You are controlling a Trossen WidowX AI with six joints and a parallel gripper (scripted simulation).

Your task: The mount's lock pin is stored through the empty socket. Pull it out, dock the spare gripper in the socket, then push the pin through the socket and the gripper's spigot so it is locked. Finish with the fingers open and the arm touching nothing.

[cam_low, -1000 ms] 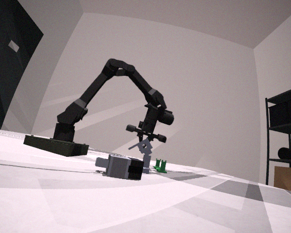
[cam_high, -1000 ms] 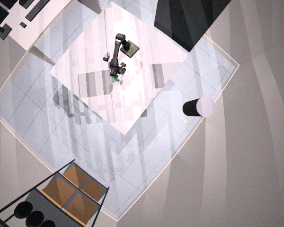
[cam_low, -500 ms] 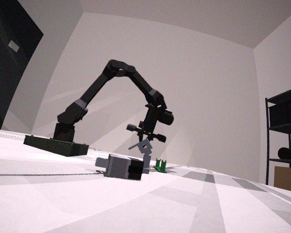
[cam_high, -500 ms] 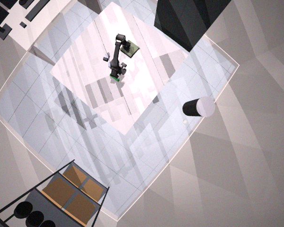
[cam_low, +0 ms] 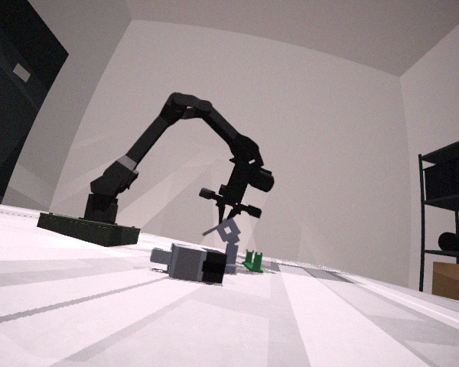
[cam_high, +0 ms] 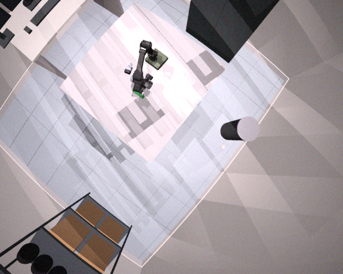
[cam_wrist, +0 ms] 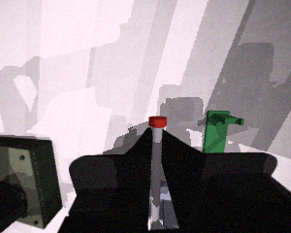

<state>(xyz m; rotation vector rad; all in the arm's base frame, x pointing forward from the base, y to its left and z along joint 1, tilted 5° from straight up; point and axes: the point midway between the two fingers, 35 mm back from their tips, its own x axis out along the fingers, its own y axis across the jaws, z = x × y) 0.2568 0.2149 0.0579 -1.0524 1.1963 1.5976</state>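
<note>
My gripper tip is now 110 mm short of the green stand, 60 mm above it and 40 mm to the left of it. Round my gripper tip: spare gripper 310 mm to the right, 60 mm below, 10 mm ahead; then mount socket 170 mm to the right, 30 mm below, 30 mm ahead.
</note>
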